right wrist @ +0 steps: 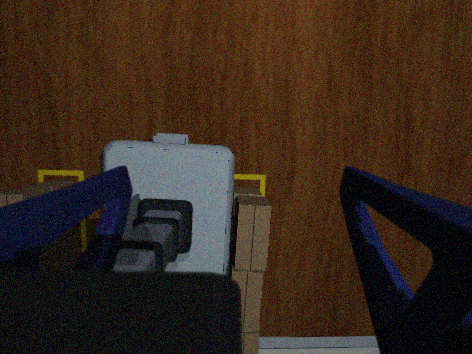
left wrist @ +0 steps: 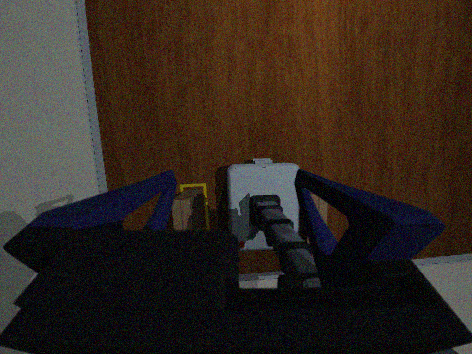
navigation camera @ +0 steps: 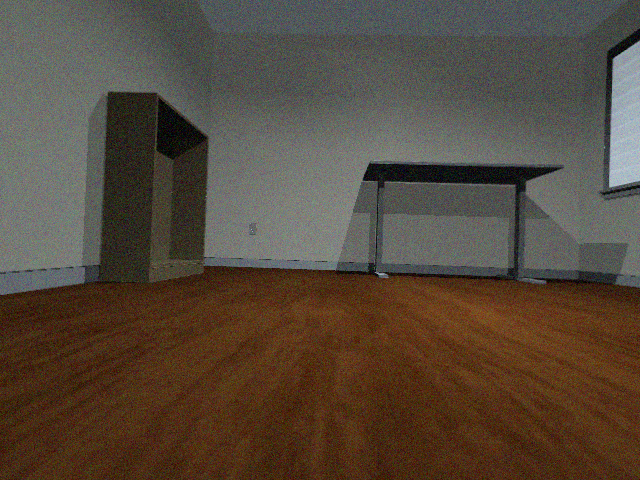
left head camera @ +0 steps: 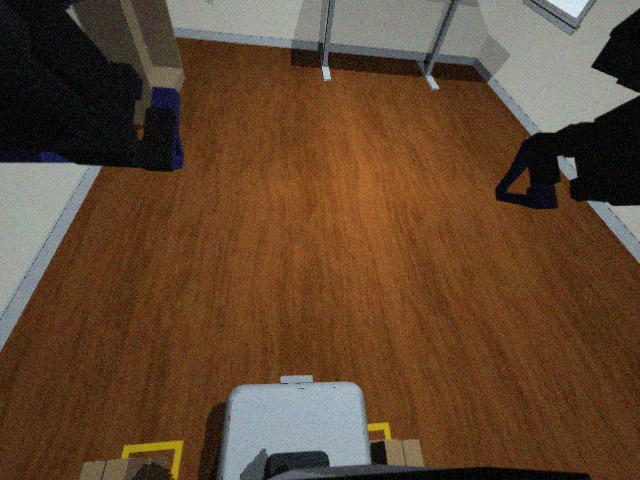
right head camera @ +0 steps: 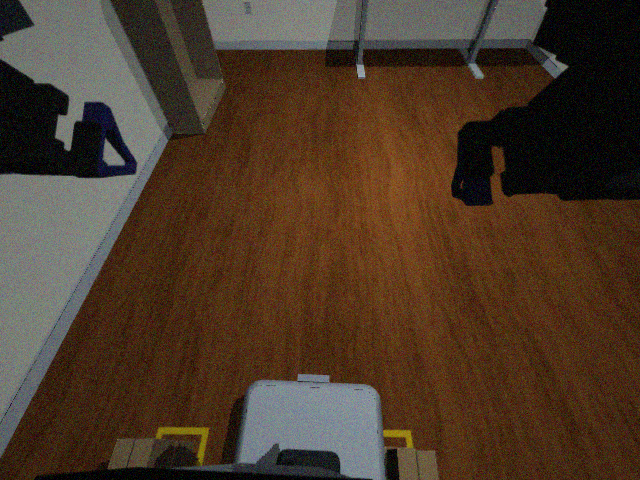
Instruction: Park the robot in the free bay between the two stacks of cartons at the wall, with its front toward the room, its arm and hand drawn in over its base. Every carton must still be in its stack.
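Frame: origin at the left arm's base, x back, y up, z left, level; metres.
Where they show: left gripper, fingertip midpoint: [left wrist: 235, 176] [left head camera: 131, 159] [right head camera: 94, 167]; right gripper, fingertip midpoint: [right wrist: 235, 178] [left head camera: 534, 193] [right head camera: 499, 188].
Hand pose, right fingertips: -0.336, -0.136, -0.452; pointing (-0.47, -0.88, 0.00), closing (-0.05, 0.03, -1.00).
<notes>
Each offset is from my right fingertips to the top centre of the thing, as dx, dy, dz.
The white base [left head camera: 299, 413] [right head camera: 310, 413] [left wrist: 265, 177] [right wrist: 170, 175] stands between two carton stacks, front toward the room. The left stack @[+0.347, -0.914, +0.781] [left head camera: 116, 469] [right head camera: 129, 453] [left wrist: 182, 211] [right wrist: 12, 197] and right stack @[+0.340, -0.914, -0.112] [left head camera: 412, 452] [right head camera: 425, 463] [right wrist: 252, 235] look upright within yellow outlines; both are partly hidden. In the pictures a strip of floor separates base and left outline, while the base's edge meets the right outline. The base's front reaches past both outlines' front lines. My left gripper [left wrist: 235, 176] and right gripper [right wrist: 236, 169] are open and empty, high up, toward either side in the head views.
A tall open shelf unit [right head camera: 155, 56] [navigation camera: 126, 191] stands by the left wall [left head camera: 38, 217] [right head camera: 46, 268] [navigation camera: 46, 155]. A table [navigation camera: 519, 227] stands at the far wall, its legs also in the head views. A wall's baseboard [left wrist: 440, 260] [right wrist: 320, 344] runs behind the base.
</notes>
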